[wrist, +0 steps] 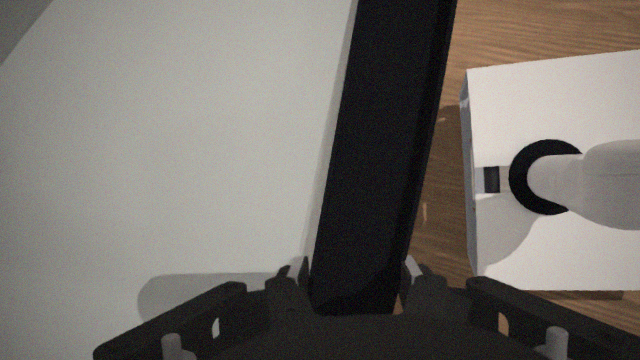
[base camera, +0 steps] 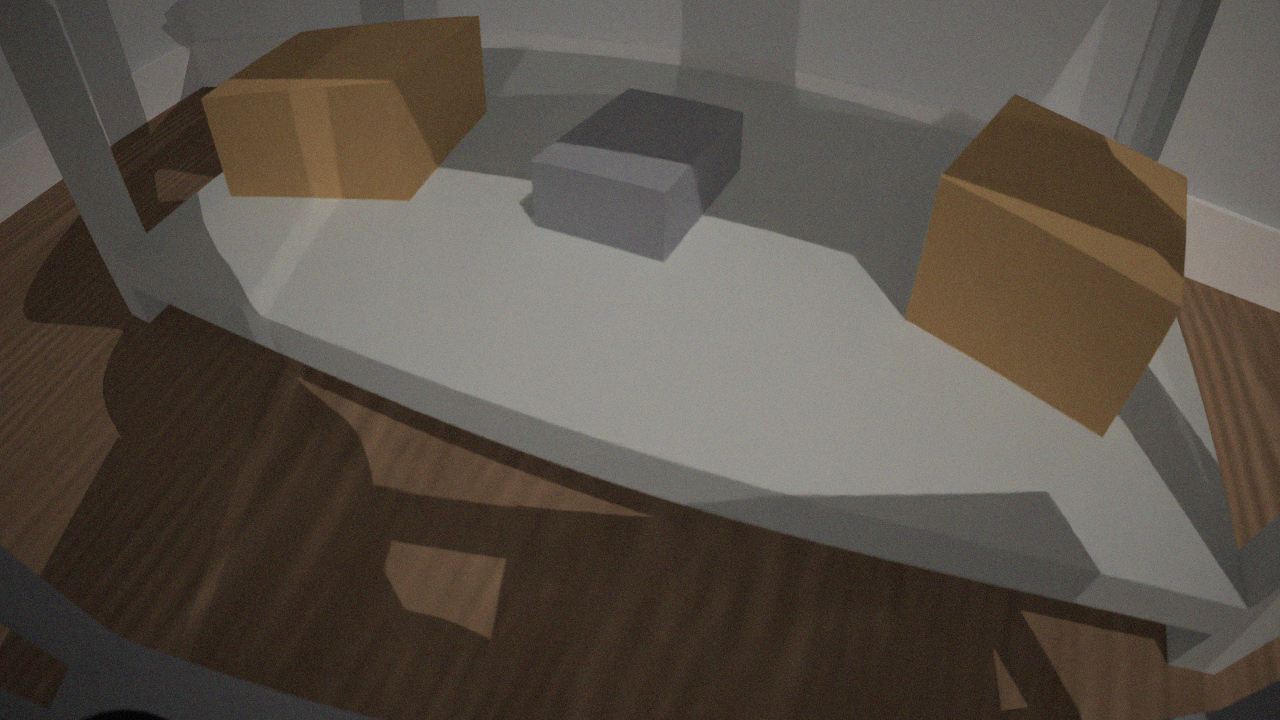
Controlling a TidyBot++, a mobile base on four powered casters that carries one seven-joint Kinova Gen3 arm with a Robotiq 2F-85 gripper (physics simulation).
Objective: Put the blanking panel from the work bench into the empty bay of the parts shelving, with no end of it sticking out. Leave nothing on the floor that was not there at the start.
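Places are measured from the arm's base along level axes (x ahead, y left, z up), in metres.
Pixels of known places: gripper, fingertip midpoint: (wrist: 353, 274); arm's base at its link origin: (wrist: 549, 177).
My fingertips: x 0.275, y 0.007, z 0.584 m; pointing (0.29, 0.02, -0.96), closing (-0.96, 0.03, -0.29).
Ahead of a thing's pixels: the offset from my fingertips to its top centre. "*": to the spot under its first point. Level surfaces: height alone.
The black blanking panel {* dz +0.001, dx -0.022, dy -0.076 m} (wrist: 385, 125) is held in my gripper (wrist: 353, 274). It runs from the fingers out of the top of the wrist view, slanting to the right. My gripper is shut on its near end. Left of the panel is a broad pale grey board of the parts shelving (wrist: 175, 150); a thin shadow follows the panel's left edge. I cannot tell if they touch. The base camera shows the bottom board of the shelving (base camera: 537, 340). The panel, my gripper and the empty bay do not show there. The panel's far end is out of view.
On the bottom board stand an orange box {dz -0.804, dx +0.329, dy +0.287 m} (base camera: 313, 143) at left, a grey box {dz -0.855, dx +0.250, dy +0.028 m} (base camera: 608, 201) in the middle and an orange box {dz -0.804, dx +0.177, dy -0.252 m} (base camera: 1029, 277) at right. Shelving posts (base camera: 76, 161) rise at the sides. My white base (wrist: 540, 105) is right of the panel, above wooden floor {dz -0.980 m} (wrist: 540, 25).
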